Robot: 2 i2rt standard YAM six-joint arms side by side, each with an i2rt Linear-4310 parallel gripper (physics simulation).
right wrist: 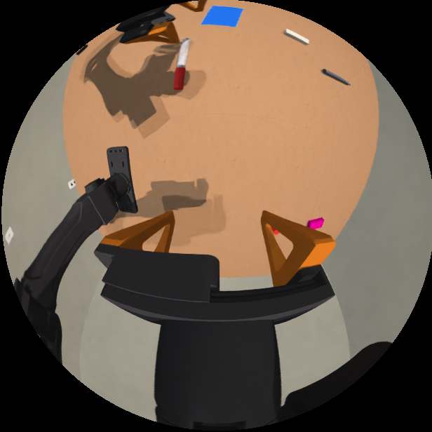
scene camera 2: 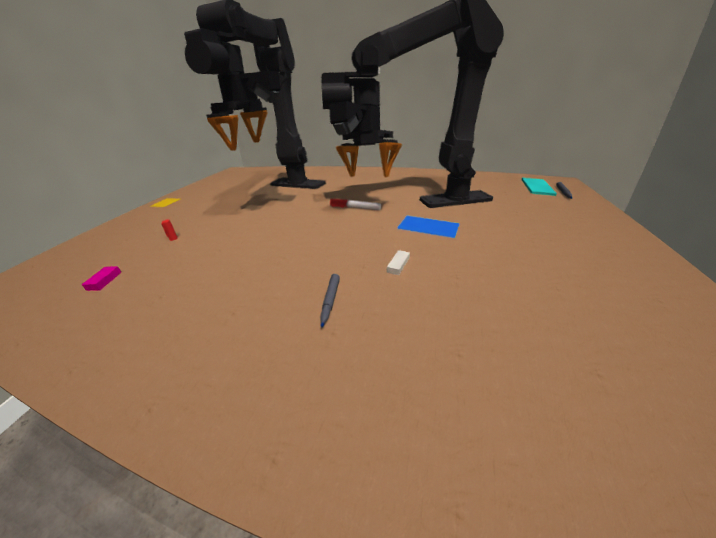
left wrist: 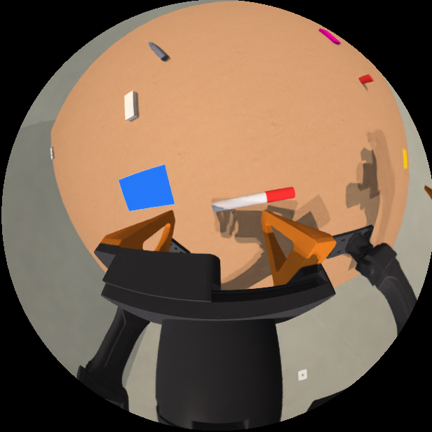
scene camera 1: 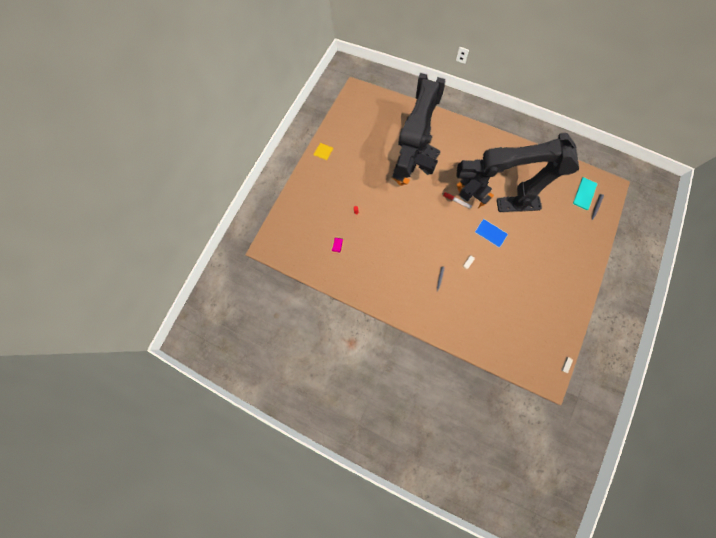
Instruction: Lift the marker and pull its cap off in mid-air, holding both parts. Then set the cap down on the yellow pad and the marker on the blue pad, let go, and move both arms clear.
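Places are measured from the left arm's base along level axes (x right, y ahead, z up), in metres.
Pixels of known places: left gripper, fingertip midpoint: (scene camera 2: 368, 176) (scene camera 1: 469, 200); right gripper, fingertip midpoint: (scene camera 2: 245, 146); left arm's base at its link origin: (scene camera 2: 456, 200) (scene camera 1: 518, 204); right arm's base at its link origin: (scene camera 2: 297, 184).
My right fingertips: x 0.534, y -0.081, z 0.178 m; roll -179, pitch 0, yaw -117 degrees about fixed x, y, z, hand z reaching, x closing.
Note:
Ahead of a thing's pixels: the offset from my right fingertips to its top centre.
The marker lies flat on the table, its white body @[dy +0.051, dx -0.252, dz -0.158 m] (scene camera 1: 462, 203) (scene camera 2: 364, 205) (left wrist: 242, 201) (right wrist: 183, 54) joined to its red cap @[dy +0.026, dx -0.212, dz -0.157 m] (scene camera 1: 448, 196) (scene camera 2: 338, 203) (left wrist: 281, 194) (right wrist: 179, 78). My left gripper (scene camera 2: 369, 175) (left wrist: 217, 214) is open and empty, a little above the marker, touching nothing. My right gripper (scene camera 2: 245, 144) (right wrist: 217, 215) is open and empty, higher above the table and left of the marker in scene camera 2. The yellow pad @[dy -0.265, dx +0.367, dz -0.178 m] (scene camera 1: 322, 151) (scene camera 2: 165, 202) (left wrist: 405, 159) lies at the table's far left in scene camera 1. The blue pad @[dy +0.212, dx -0.387, dz -0.178 m] (scene camera 1: 491, 233) (scene camera 2: 428, 226) (left wrist: 147, 188) (right wrist: 222, 16) lies near the marker's white end.
A red cylinder @[dy +0.076, dx +0.216, dz -0.130 m] (scene camera 1: 356, 209) (scene camera 2: 169, 230) and a magenta block @[dy +0.231, dx +0.307, dz -0.163 m] (scene camera 1: 337, 244) (scene camera 2: 101, 278) lie at the left. A white block @[dy +0.344, dx -0.267, dz -0.166 m] (scene camera 1: 469, 262) (scene camera 2: 398, 262) and a grey pen @[dy +0.412, dx -0.134, dz -0.164 m] (scene camera 1: 440, 278) (scene camera 2: 329, 300) lie past the blue pad. A teal slab @[dy +0.043, dx -0.859, dz -0.170 m] (scene camera 1: 585, 193), a dark pen @[dy +0.116, dx -0.896, dz -0.160 m] (scene camera 1: 597, 206) and another white block @[dy +0.800, dx -0.626, dz -0.166 m] (scene camera 1: 567, 365) lie right.

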